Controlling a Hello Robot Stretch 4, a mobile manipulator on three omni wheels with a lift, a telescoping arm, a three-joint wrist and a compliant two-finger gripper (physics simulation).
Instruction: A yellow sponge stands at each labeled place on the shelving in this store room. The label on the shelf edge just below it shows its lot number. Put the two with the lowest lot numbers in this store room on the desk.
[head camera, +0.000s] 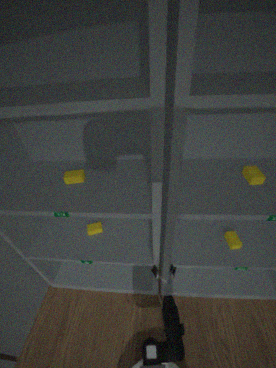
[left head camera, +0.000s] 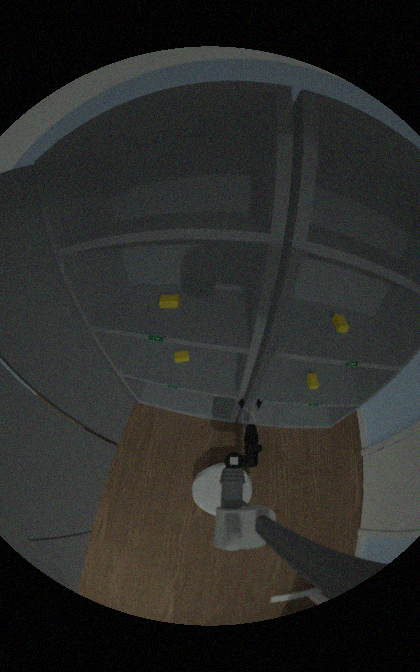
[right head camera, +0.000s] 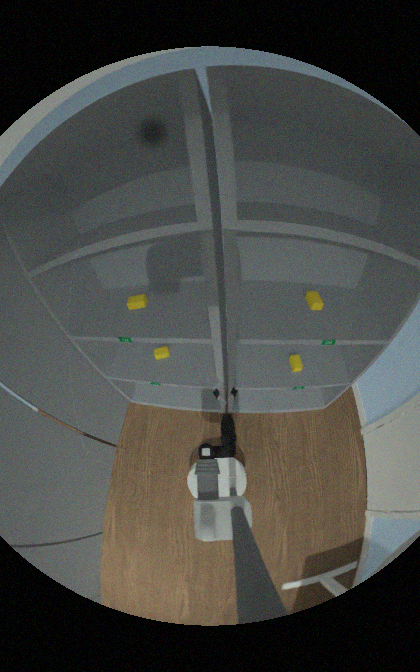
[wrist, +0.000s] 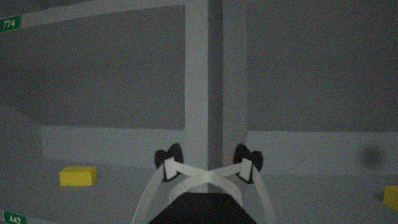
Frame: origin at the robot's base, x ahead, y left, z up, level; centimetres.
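Seen in the pictures: gripper, fingertip midpoint: (head camera: 163, 264) (wrist: 208, 156).
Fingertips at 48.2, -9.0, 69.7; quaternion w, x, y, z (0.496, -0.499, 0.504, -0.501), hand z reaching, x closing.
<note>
Pixels of each thing's top centre, then the offset from my fingertips to it, as dx, dy, dz. "pt": a spot on its surface instead.
- upper left label at a spot on its surface: (wrist: 10, 23) pt +15.1, +45.0, +24.9
- lower left label at a spot on its surface: (wrist: 15, 218) pt +15.2, +45.3, -20.4
Four yellow sponges stand in two shelf bays: upper left (head camera: 74, 177) (left head camera: 169, 301) (right head camera: 137, 302), lower left (head camera: 95, 229) (left head camera: 181, 356) (right head camera: 161, 353) (wrist: 78, 176), upper right (head camera: 254, 175) (left head camera: 340, 323) (right head camera: 314, 300) and lower right (head camera: 233, 240) (left head camera: 312, 381) (right head camera: 296, 363) (wrist: 391, 196). In the wrist view the upper left label (wrist: 10, 23) reads 774 and the lower left label (wrist: 15, 218) reads 442. The right labels (head camera: 272, 218) (head camera: 241, 269) are too small to read. My gripper (head camera: 164, 271) (left head camera: 250, 403) (right head camera: 225, 393) (wrist: 208, 156) is open and empty, in front of the middle uprights, between the bays. The desk top does not show.
Double uprights (head camera: 158, 75) (wrist: 196, 75) part the bays. A grey panelled wall (left head camera: 45, 310) (right head camera: 40, 350) stands at the left. A white foot bar (left head camera: 291, 596) (right head camera: 320, 580) lies on the wooden floor (left head camera: 145, 540) (right head camera: 145, 550) behind my base, at the lower right.
</note>
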